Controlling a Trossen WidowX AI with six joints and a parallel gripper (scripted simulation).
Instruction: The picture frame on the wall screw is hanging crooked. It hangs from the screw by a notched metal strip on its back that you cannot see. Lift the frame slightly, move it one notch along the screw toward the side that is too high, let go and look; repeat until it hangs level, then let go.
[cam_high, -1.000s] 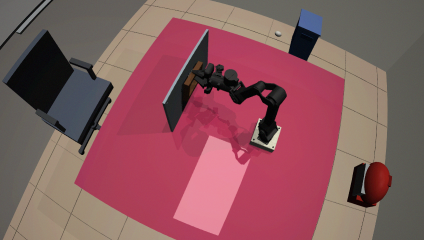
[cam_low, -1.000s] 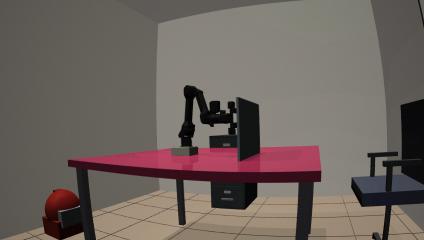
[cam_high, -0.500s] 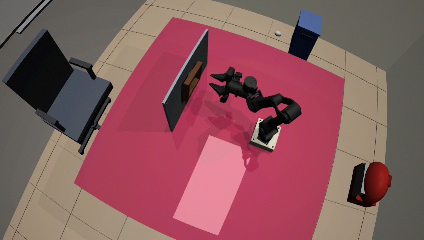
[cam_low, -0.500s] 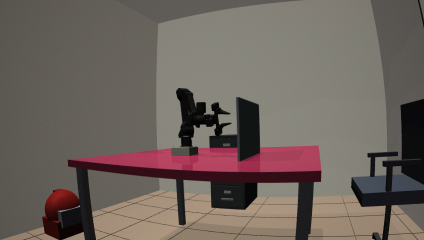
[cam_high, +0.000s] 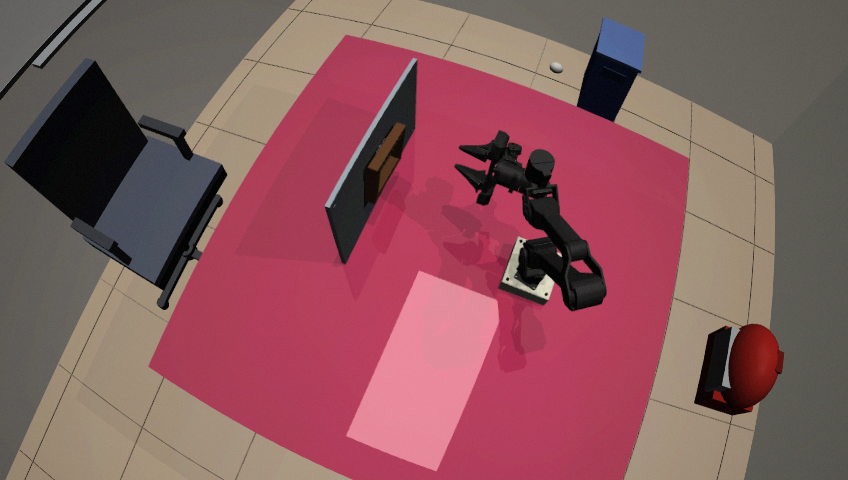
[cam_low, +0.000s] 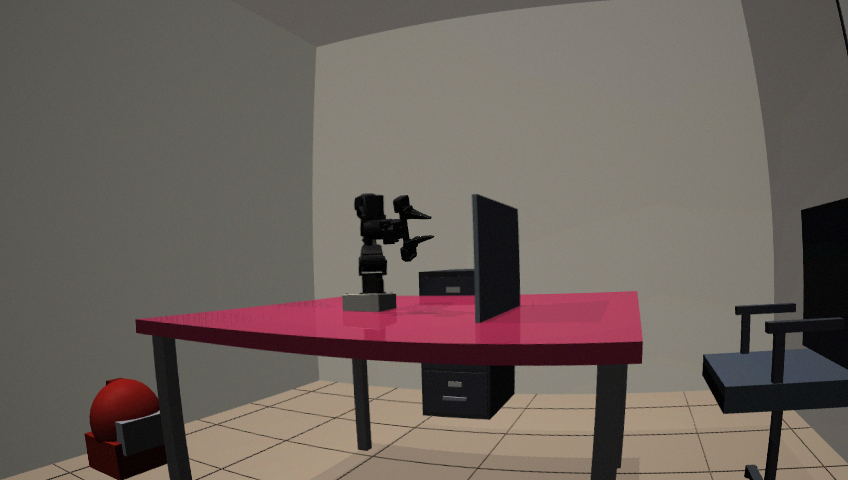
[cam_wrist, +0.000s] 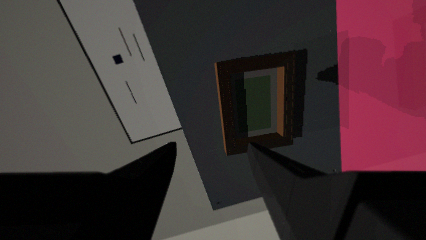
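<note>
Now: the brown wooden picture frame 160 mm ahead of my gripper tip, 70 mm to the left of it and 80 mm below it. Round my gripper tip: wall panel (180 mm ahead, 60 mm to the left, 90 mm below).
</note>
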